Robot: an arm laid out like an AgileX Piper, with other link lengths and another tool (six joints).
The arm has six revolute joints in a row. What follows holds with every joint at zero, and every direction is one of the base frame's.
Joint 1 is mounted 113.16 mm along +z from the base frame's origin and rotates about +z.
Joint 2 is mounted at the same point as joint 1 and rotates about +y.
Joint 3 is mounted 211.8 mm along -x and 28.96 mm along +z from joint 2 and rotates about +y.
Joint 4 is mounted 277.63 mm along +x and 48.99 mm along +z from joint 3 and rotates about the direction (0.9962, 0, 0.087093).
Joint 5 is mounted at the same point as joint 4 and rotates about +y.
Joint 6 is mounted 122.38 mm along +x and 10.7 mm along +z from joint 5 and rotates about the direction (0.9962, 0, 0.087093).
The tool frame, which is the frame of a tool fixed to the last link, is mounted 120.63 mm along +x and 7 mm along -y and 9.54 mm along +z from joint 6; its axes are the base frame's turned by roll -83.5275, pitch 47.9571 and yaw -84.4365 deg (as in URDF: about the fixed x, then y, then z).
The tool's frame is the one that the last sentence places.
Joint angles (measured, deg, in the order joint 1, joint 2, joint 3, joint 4, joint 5, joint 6), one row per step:
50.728 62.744 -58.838 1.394 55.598 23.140
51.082 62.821 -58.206 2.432 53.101 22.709
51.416 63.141 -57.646 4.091 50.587 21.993
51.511 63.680 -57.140 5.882 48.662 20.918
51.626 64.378 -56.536 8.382 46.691 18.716
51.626 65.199 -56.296 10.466 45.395 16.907
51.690 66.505 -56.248 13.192 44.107 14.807
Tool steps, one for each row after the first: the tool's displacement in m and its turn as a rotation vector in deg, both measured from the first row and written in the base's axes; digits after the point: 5 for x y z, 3 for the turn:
0.00000 0.00882 0.00108 1.890 -0.526 0.631
-0.00126 0.01890 0.00155 3.950 -0.617 1.375
-0.00263 0.02673 -0.00023 5.385 -0.332 2.081
-0.00555 0.03566 -0.00320 6.729 0.017 3.508
-0.00748 0.04237 -0.00598 7.632 0.479 4.504
-0.01049 0.05089 -0.01002 8.650 1.424 5.592

